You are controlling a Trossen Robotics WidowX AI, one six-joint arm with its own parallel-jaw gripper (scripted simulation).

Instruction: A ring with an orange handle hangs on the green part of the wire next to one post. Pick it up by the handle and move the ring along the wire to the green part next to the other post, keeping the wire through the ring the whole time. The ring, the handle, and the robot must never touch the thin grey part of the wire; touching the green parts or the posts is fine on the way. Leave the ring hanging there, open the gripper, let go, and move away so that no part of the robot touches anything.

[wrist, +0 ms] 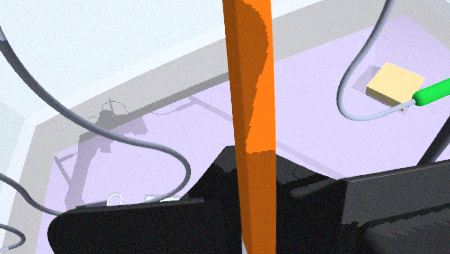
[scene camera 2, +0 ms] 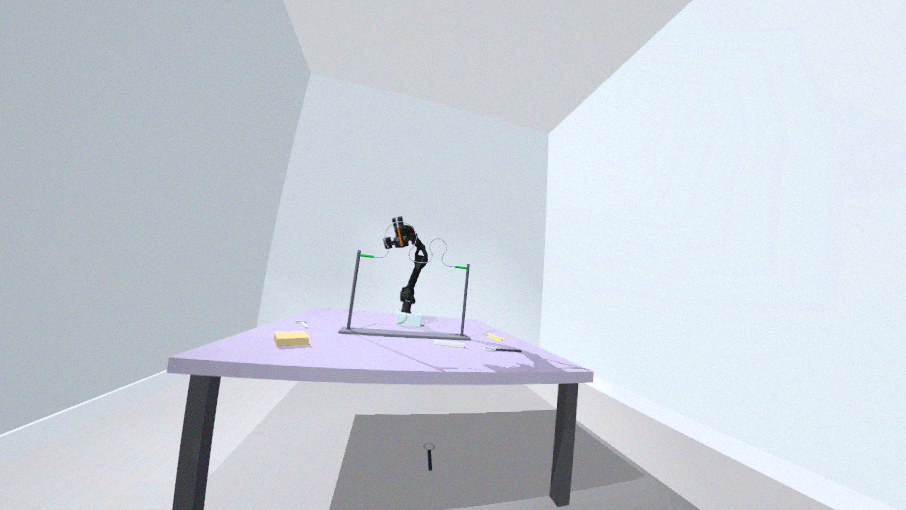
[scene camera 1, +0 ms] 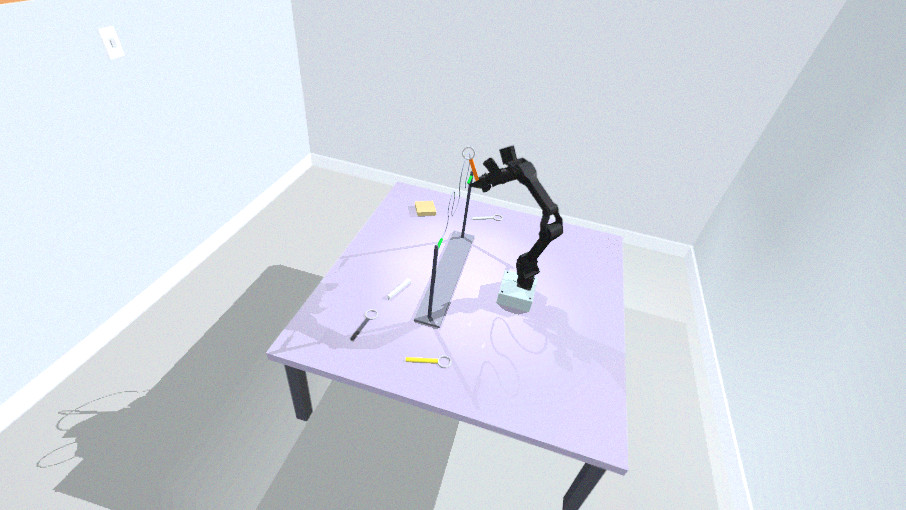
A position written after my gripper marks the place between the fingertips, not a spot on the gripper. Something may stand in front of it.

Note:
In view: my gripper (wrist: pixel 239 154) and a yellow sponge (wrist: pixel 393 85).

